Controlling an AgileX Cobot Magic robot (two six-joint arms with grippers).
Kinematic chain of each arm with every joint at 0, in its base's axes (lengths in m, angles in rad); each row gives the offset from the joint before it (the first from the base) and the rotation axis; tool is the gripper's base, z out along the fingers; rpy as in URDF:
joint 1: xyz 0 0 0.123 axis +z
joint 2: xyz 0 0 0 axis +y
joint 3: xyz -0.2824 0 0.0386 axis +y
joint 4: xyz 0.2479 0 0.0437 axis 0.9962 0 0.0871
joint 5: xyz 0 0 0 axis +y
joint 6: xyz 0.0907 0 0.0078 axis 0.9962 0 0.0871
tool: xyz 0 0 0 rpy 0 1.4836 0
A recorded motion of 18 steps. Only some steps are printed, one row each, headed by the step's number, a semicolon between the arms.
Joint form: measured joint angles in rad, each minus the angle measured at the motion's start. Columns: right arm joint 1, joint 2, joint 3, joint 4, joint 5, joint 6; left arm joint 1, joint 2, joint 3, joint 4, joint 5, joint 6.
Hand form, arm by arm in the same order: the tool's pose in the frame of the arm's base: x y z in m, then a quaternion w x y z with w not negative. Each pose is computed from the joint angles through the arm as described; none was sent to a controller.
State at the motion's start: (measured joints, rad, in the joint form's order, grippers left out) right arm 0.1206 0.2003 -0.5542 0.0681 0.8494 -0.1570; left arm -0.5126 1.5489 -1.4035 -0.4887 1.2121 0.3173
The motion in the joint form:
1: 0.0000 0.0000 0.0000 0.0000 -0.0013 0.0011; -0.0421 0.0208 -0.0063 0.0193 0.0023 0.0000
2: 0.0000 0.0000 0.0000 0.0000 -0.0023 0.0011; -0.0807 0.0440 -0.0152 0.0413 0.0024 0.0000
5: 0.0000 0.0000 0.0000 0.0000 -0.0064 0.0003; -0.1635 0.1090 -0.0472 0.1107 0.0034 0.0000
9: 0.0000 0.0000 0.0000 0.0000 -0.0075 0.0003; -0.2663 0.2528 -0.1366 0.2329 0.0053 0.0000
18: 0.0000 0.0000 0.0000 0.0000 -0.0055 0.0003; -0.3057 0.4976 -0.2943 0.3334 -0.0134 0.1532
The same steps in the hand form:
1: 0.0310 0.0084 0.3079 0.54980 -0.11033 0.82763 0.02401; 0.2483 -0.1993 0.3309 0.10962 0.36174 0.89365 -0.24190
2: 0.0310 0.0084 0.3080 0.55022 -0.11028 0.82736 0.02400; 0.2458 -0.2103 0.3251 0.09988 0.38110 0.88927 -0.23236
5: 0.0312 0.0084 0.3083 0.55194 -0.11038 0.82621 0.02374; 0.2427 -0.2351 0.3102 0.08085 0.42592 0.87861 -0.20024
9: 0.0312 0.0084 0.3084 0.55239 -0.11032 0.82591 0.02372; 0.2478 -0.2750 0.2803 0.05813 0.48635 0.86049 -0.14015
18: 0.0312 0.0084 0.3083 0.55156 -0.11043 0.82645 0.02374; 0.2787 -0.3168 0.2232 0.04152 0.57867 0.81035 -0.08213

